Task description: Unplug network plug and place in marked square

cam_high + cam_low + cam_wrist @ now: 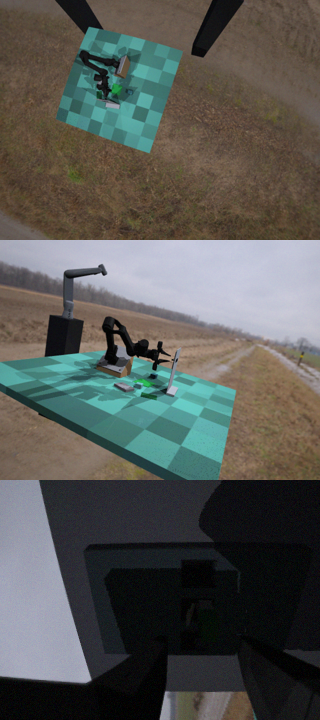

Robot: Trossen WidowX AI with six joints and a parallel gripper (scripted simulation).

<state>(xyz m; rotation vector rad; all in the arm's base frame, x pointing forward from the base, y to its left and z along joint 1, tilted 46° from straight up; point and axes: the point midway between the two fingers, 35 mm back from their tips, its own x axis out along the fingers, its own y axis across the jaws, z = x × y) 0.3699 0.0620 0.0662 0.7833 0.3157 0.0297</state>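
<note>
The green marked square lies 14 cm behind my gripper tip and 21 cm below it. Round my gripper tip: dark blue cube (13 cm behind, 18 cm to the left, 20 cm below); dark green patch (3 cm behind, 20 cm to the right, 21 cm below); pale teal cube (13 cm behind, 11 cm to the right, 20 cm below).
</note>
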